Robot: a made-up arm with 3 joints.
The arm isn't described. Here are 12 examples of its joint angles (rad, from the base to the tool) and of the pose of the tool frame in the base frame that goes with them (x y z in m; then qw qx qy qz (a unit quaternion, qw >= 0)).
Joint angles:
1: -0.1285 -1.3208 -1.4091
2: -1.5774 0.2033 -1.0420
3: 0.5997 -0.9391 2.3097
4: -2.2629 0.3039 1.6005
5: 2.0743 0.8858 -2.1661
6: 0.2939 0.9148 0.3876
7: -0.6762 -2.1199 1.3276
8: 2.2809 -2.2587 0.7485
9: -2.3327 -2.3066 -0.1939
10: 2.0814 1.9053 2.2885
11: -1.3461 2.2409 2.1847
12: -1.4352 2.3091 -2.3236
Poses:
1: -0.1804 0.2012 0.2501 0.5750 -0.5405 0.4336 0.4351
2: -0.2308 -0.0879 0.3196 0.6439 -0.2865 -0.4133 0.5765
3: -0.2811 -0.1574 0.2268 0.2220 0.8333 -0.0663 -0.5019
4: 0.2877 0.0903 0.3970 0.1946 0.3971 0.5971 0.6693
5: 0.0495 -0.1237 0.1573 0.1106 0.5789 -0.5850 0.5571
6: -0.2974 0.0676 0.4645 0.8834 0.1075 -0.4540 -0.0448
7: 0.1862 -0.1605 0.1755 0.5416 0.0563 0.7481 -0.3793
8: -0.1504 0.0035 0.1022 0.1345 -0.8300 -0.2091 0.4993
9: -0.1291 -0.0426 0.1187 0.0775 -0.8519 0.3219 0.4058
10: -0.2332 0.1774 0.3205 0.7613 -0.0241 -0.6257 0.1683
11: 0.2718 -0.1416 0.3201 0.3415 -0.5605 0.0832 -0.7498
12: -0.0558 0.0760 0.4558 0.6730 -0.0403 -0.5180 -0.5265
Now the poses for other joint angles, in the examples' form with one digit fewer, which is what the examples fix.
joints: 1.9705 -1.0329 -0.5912
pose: 0.164 -0.111 0.343 0.580 0.254 0.472 -0.614
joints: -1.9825 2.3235 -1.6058
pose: -0.176 -0.106 0.372 0.704 0.377 -0.588 -0.130
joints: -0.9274 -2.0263 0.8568
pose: 0.188 0.012 0.156 0.588 -0.149 0.789 -0.100
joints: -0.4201 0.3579 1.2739
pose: -0.038 -0.272 0.464 0.752 0.602 -0.018 0.268
